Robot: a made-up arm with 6 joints.
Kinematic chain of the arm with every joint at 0, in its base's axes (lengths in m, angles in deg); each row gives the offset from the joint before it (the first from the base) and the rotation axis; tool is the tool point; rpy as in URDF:
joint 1: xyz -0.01 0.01 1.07 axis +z
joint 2: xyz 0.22 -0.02 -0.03 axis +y
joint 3: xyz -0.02 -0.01 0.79 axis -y
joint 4: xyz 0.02 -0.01 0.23 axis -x
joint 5: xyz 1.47 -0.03 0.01 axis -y
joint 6: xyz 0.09 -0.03 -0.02 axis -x
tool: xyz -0.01 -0.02 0 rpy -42.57 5.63 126.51
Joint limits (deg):
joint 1: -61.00..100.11
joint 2: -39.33..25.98
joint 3: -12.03..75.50
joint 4: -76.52..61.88
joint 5: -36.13..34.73
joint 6: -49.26..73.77
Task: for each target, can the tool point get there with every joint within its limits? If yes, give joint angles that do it. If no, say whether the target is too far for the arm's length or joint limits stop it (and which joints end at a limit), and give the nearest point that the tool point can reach.
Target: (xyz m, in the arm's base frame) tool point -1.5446 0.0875 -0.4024
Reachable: no: joint limits stop it (at a limit: joint 1, joint 2, joint 3, joint 4, joint 5) | nearest point -0.3403 1.8253 0.9273 | short by 2.498 m
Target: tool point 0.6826 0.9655 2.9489
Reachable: yes | joints 60.08 -8.61 29.67 11.27 -24.80 22.82
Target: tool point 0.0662 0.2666 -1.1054
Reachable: no: joint limits stop it (at a limit: joint 2, joint 3, joint 5) | nearest point 0.5138 1.7737 0.9162 | short by 2.561 m
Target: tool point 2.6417 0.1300 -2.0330
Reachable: no: too far | nearest point 1.8711 0.0951 0.9104 | short by 3.043 m
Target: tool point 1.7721 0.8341 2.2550
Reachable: yes | joints 28.72 19.59 28.72 28.57 -27.72 -25.25
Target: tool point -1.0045 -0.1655 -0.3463
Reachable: no: joint limits stop it (at a limit: joint 1, joint 2, joint 3, joint 5) | nearest point -0.3357 1.8252 0.9247 | short by 2.455 m
